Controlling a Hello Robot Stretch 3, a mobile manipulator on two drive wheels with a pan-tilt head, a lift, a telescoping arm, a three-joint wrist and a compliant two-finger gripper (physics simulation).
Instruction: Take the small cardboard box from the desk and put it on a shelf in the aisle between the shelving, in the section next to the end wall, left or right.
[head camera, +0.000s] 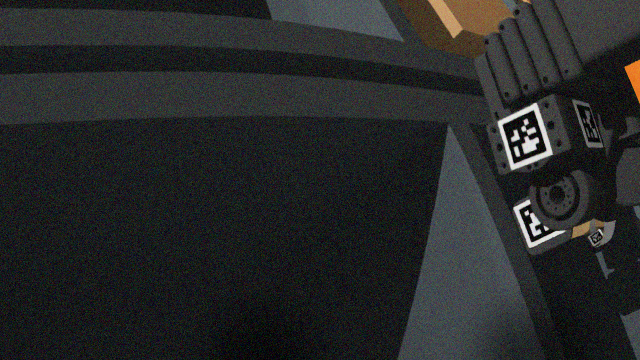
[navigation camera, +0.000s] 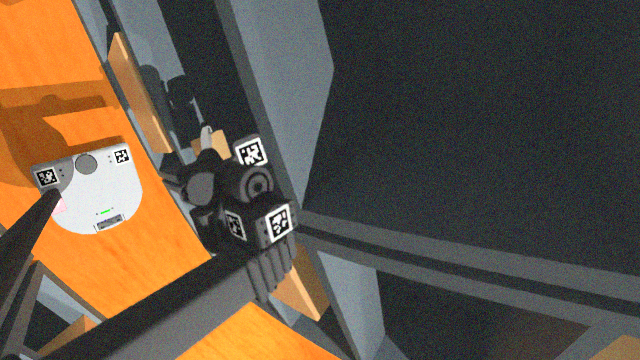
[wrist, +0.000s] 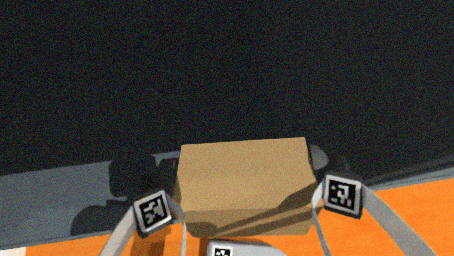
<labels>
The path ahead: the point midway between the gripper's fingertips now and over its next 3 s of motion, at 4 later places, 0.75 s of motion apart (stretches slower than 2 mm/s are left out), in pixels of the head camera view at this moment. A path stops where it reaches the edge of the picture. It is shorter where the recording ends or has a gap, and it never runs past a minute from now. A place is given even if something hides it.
My gripper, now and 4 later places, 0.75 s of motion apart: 574, 200; 584, 218; 594, 264; 588, 272; 566, 276
</labels>
